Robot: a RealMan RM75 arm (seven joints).
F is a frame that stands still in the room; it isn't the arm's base.
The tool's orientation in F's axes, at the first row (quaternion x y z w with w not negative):
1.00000, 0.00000, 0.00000, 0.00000
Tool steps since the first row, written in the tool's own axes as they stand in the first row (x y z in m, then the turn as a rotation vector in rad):
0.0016, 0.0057, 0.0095, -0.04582, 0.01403, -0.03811
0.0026, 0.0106, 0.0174, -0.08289, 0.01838, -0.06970
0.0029, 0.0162, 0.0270, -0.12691, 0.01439, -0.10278
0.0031, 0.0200, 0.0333, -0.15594, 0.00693, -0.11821
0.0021, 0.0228, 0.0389, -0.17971, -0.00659, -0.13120
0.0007, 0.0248, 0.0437, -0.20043, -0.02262, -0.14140
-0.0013, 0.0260, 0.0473, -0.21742, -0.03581, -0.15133
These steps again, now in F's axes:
0.0016, -0.0057, -0.0095, -0.04582, -0.01403, 0.03811
0.0026, -0.0106, -0.0174, -0.08289, -0.01838, 0.06970
0.0029, -0.0162, -0.0270, -0.12691, -0.01439, 0.10278
0.0031, -0.0200, -0.0333, -0.15594, -0.00693, 0.11821
0.0021, -0.0228, -0.0389, -0.17971, 0.00659, 0.13120
0.0007, -0.0248, -0.0437, -0.20043, 0.02262, 0.14140
-0.0013, -0.0260, -0.0473, -0.21742, 0.03581, 0.15133

